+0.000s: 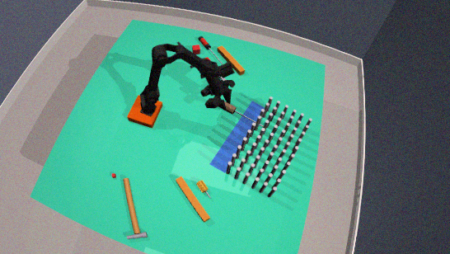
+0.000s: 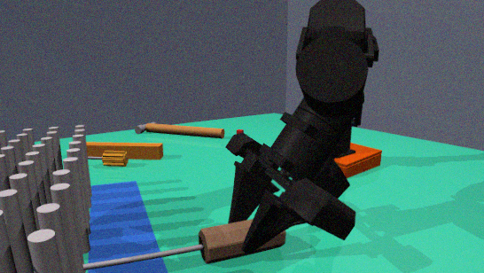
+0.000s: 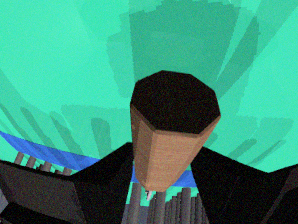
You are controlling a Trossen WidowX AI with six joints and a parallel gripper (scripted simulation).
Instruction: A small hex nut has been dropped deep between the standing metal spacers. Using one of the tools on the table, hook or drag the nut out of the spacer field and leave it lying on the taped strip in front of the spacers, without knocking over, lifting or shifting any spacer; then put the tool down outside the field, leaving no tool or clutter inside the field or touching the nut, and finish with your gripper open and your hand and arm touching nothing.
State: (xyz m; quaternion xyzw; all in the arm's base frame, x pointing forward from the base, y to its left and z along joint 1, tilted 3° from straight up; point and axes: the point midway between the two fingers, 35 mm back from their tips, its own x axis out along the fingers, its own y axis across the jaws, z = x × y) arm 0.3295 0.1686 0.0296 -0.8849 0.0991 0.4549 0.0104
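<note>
My gripper tip is now 10 cm short of the hook tool and 2 cm to the left of it. Also, from my gripper tip: yellow-handled tool: 42 cm to the right, 4 cm ahead; then blue taped strip: 11 cm to the right, 10 cm ahead, 2 cm below; then hex nut: 20 cm ahead, 4 cm to the right, 1 cm below.
</note>
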